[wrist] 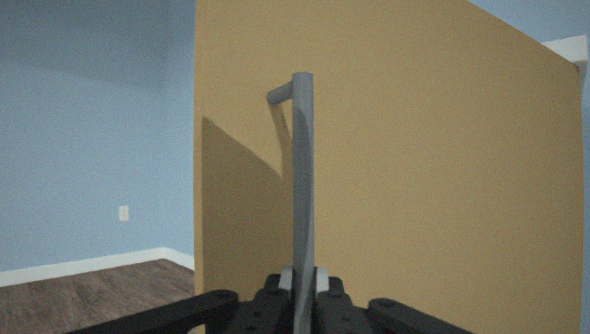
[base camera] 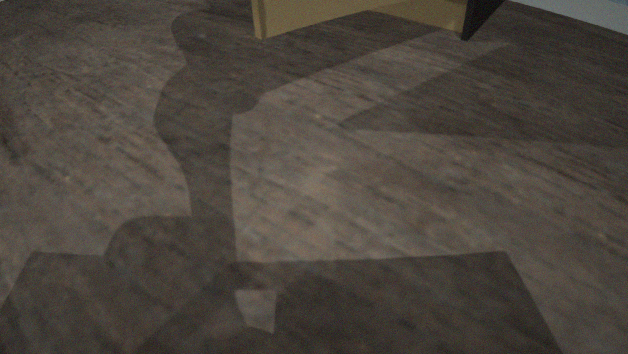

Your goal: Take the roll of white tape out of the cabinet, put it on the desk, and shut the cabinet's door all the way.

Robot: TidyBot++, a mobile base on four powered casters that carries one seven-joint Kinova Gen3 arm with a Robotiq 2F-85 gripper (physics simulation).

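Places are measured from the arm's base along level axes (x right, y back, z down), in metres.
Pixels of known places: gripper, between the fingertips: (wrist: 304, 284).
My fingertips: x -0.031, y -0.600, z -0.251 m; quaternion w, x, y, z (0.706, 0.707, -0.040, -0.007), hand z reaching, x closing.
Behind a point stands the place of what it marks.
The cabinet's door, a tan panel (wrist: 425, 150) @(x 0.057, y -0.697, z -0.325 m), fills the middle and right of the wrist view. A grey vertical bar handle (wrist: 303, 160) @(x -0.030, y -0.585, z -0.313 m) stands off it near its left edge. My gripper (wrist: 304, 284) @(x -0.031, y -0.600, z -0.251 m) is shut on the handle, with one fingertip on each side of the bar. In the base camera view, the lower part of the tan cabinet (base camera: 425, 17) @(x 0.297, y -1.083, z 0.379 m) shows at the top, with a tan panel (base camera: 310, 17) @(x -0.013, y -0.643, z 0.233 m) angled out at its left and a dark side at its right. The roll of white tape and the desk do not show.
Wood floor (base camera: 400, 200) @(x 0.099, y -0.423, z 0.397 m) (wrist: 115, 300) @(x -1.210, y -2.024, z 0.396 m) spreads ahead of the base, with shadows of the robot across it. Blue walls (wrist: 90, 140) @(x -1.748, y -2.488, z -0.550 m) with white baseboard (wrist: 100, 262) @(x -1.704, y -2.528, z 0.344 m) stand beyond the door. A white ledge-like piece (wrist: 570, 50) @(x 0.354, y -0.931, z -0.493 m) shows at the upper right of the wrist view.
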